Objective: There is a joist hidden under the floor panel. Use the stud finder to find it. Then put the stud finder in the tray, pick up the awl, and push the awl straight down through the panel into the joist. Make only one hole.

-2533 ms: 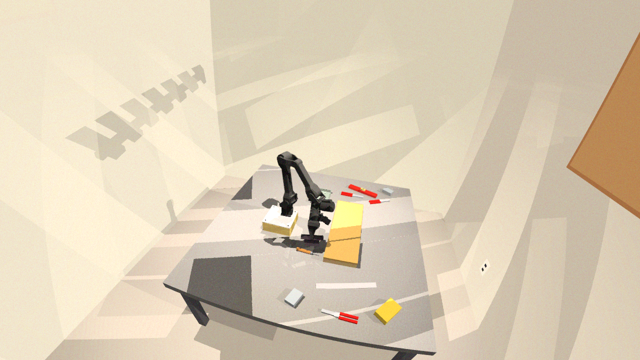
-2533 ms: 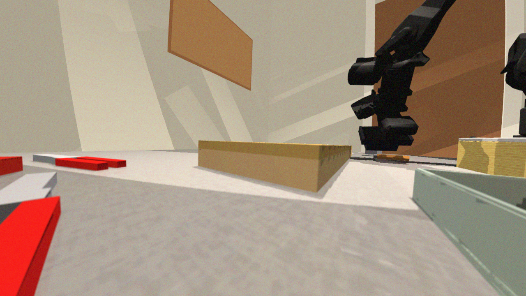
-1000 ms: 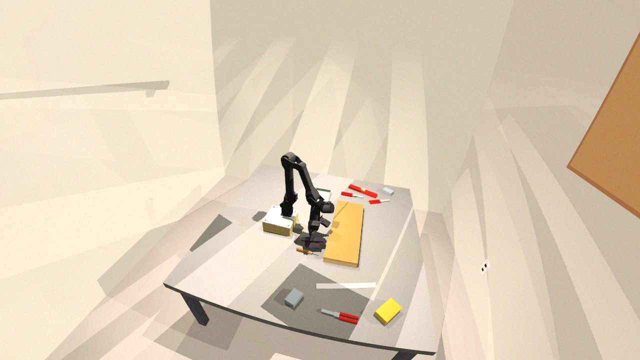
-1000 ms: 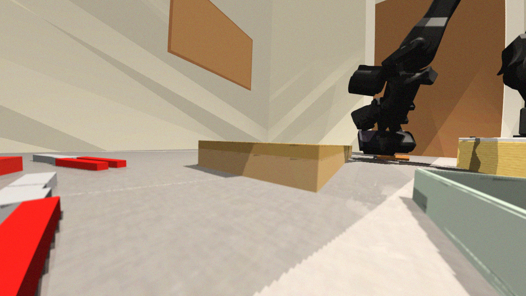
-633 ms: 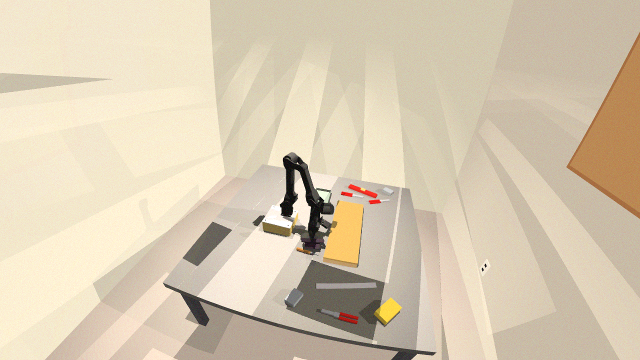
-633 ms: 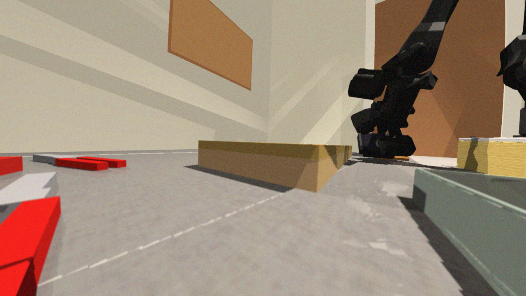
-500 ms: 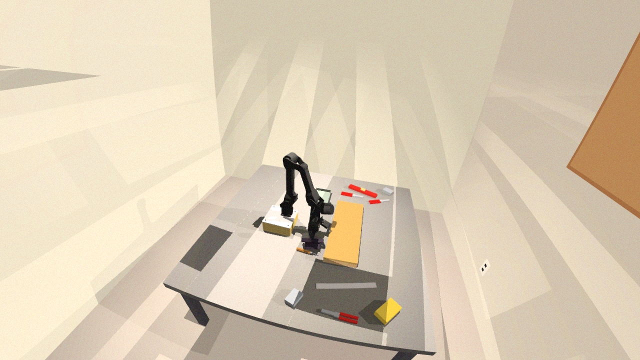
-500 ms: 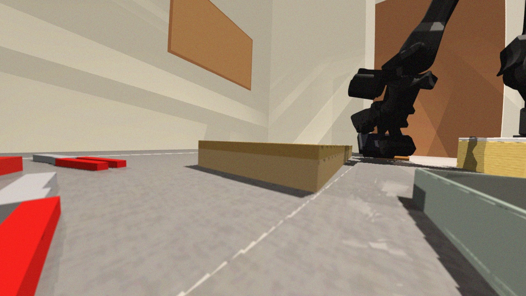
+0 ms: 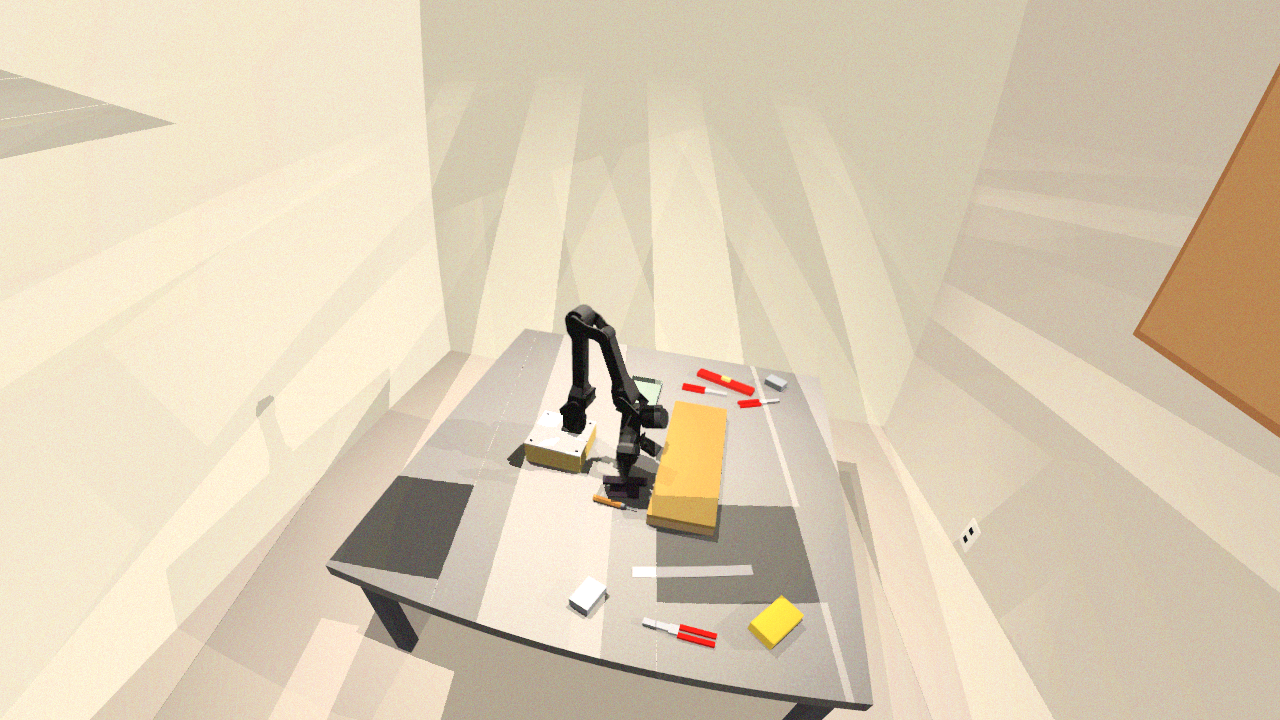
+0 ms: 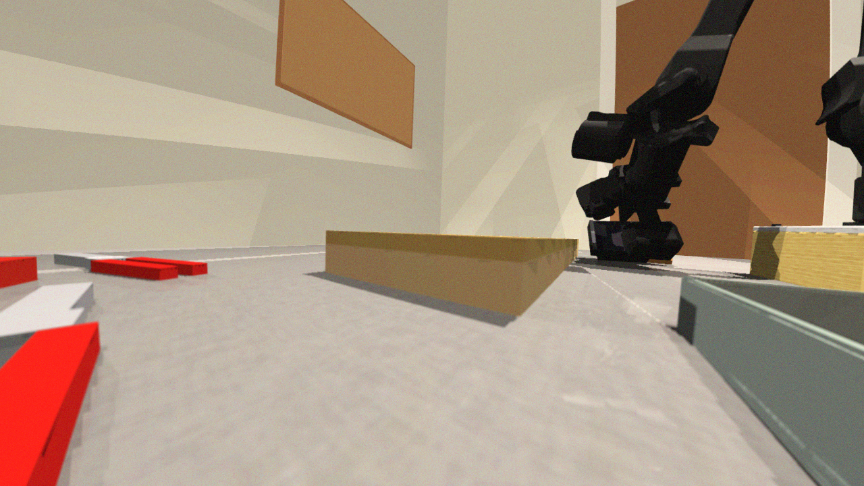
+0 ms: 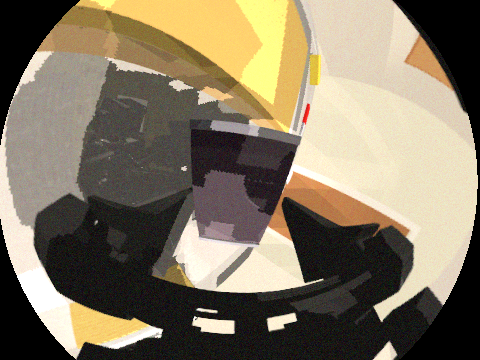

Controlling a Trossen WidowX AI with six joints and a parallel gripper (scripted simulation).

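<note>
Right now the stud finder is 2 cm below my gripper tip, 2 cm ahead of it and 1 cm to the right of it. Also, from my gripper tip: white strip 22 cm to the right, 21 cm ahead, 4 cm below; pale green tray 48 cm to the left, 3 cm below, 1 cm behind; awl 5 cm to the right, 4 cm below.
</note>
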